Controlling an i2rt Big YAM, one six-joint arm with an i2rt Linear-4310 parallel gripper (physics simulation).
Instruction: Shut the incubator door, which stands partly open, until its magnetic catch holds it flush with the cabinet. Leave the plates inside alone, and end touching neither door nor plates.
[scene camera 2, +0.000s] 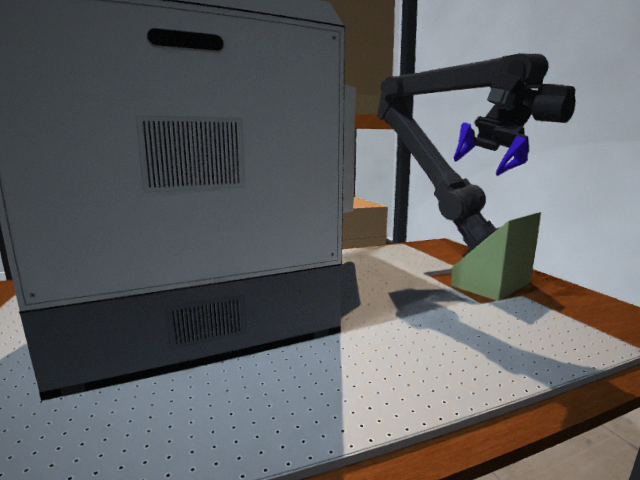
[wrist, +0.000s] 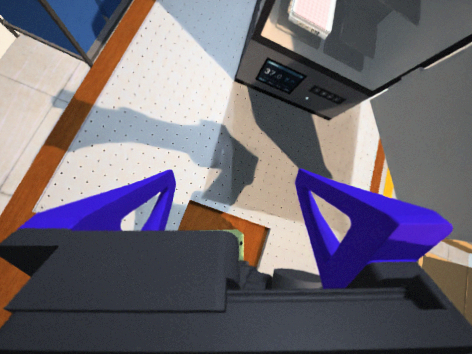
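Seen in the pictures: gripper, between the fingertips: (scene camera 2: 474, 166) (wrist: 235, 176); arm's base, origin of its link: (scene camera 2: 487, 245).
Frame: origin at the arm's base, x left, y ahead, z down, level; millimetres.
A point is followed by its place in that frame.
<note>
The incubator cabinet (scene camera 2: 284, 103) {x 52, y 586, z -306 mm} (wrist: 325, 107) {x -209, y 472, z 48 mm} shows its vented side in the scene view and its open front at the upper right of the wrist view. Its door (scene camera 2: 349, 155) {x -373, y 190, z -222 mm} (wrist: 425, 135) {x -301, y 349, z -124 mm} stands partly open: a narrow strip beyond the cabinet's right edge in the scene view, a large grey panel at the right of the wrist view. A pinkish-white plate (wrist: 312, 17) {x -40, y 520, z -99 mm} lies inside, partly cut off by the frame. My gripper (scene camera 2: 476, 166) {x 73, y 174, z -207 mm} (wrist: 235, 176) {x 73, y 174, z -207 mm} is open and empty, its blue fingers spread high above the perforated board, apart from door and plate.
The perforated board (scene camera 2: 413, 382) {x 238, y 471, z 93 mm} (wrist: 120, 85) {x 317, y 373, z 92 mm} lies on the wooden table (scene camera 2: 465, 436) {x 341, y 477, z 106 mm}. The green wedge (scene camera 2: 519, 258) {x 80, y -19, z 17 mm} stands at the arm's base. A cardboard box (scene camera 2: 364, 224) is behind the cabinet. Blue bins (wrist: 90, 17) are at the wrist view's upper left.
</note>
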